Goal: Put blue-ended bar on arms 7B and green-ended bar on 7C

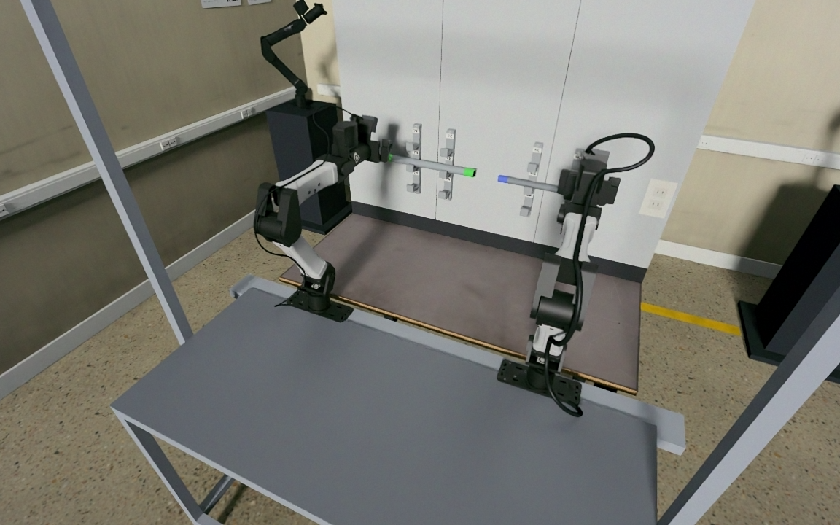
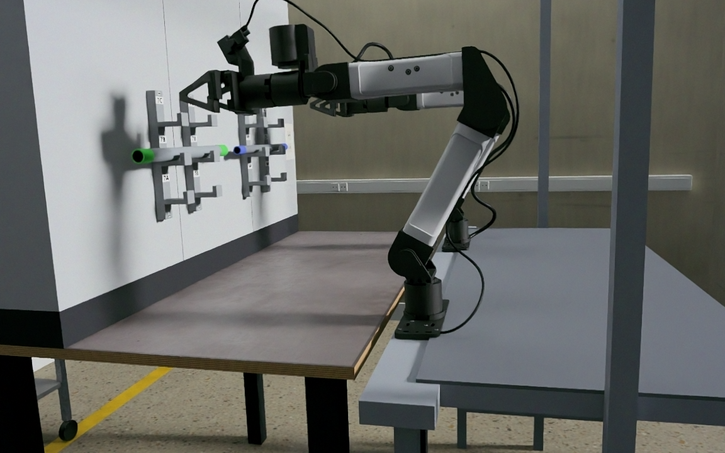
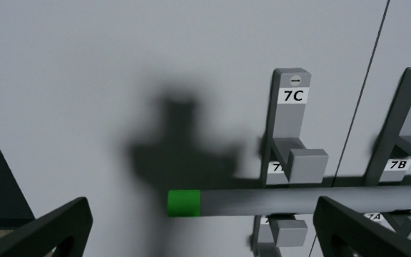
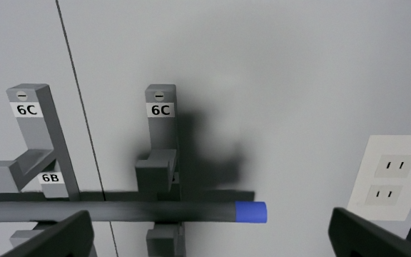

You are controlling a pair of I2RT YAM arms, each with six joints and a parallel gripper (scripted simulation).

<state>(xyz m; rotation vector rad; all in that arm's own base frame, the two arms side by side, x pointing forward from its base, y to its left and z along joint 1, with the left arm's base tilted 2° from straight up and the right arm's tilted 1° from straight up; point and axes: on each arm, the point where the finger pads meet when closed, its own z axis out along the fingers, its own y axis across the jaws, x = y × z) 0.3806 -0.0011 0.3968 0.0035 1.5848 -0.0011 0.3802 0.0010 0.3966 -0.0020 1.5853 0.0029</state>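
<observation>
The green-ended bar is 110 mm ahead of my left hand, 130 mm to the right of it and 100 mm below it. Round my left hand: blue-ended bar 120 mm ahead, 530 mm to the right, 100 mm below; then white wall panel 260 mm ahead, 330 mm to the right, 60 mm above; then wall socket plate 160 mm ahead, 830 mm to the right, 90 mm below.
</observation>
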